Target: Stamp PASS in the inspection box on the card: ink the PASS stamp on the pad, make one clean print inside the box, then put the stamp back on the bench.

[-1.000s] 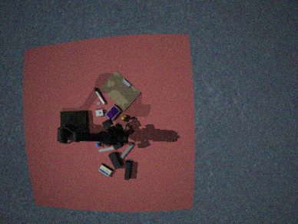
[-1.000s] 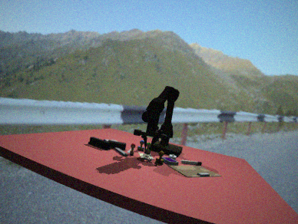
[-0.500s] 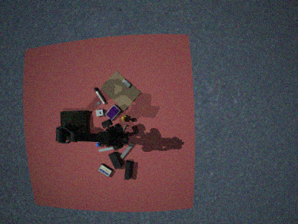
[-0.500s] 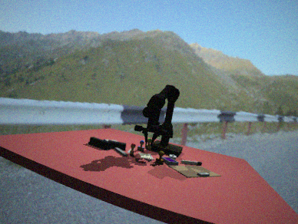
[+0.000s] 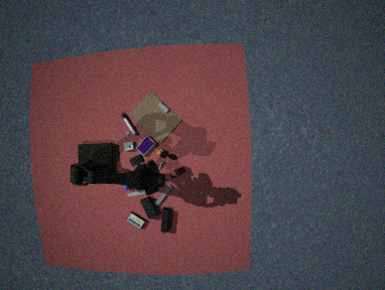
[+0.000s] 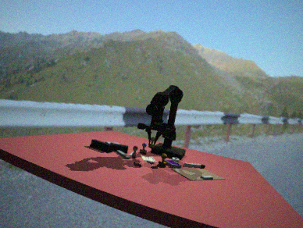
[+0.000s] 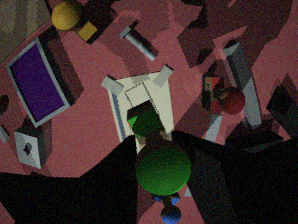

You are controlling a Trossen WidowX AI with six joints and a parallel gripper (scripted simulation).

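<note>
The white inspection card is 9 cm below my gripper tip, 1 cm to the right of it and 1 cm behind it. Round my gripper tip: green-knobbed PASS stamp (right at my gripper tip); yellow-knobbed stamp (8 cm to the left, 7 cm below, 7 cm ahead); red-knobbed stamp (8 cm to the right, 7 cm below, 4 cm ahead).
</note>
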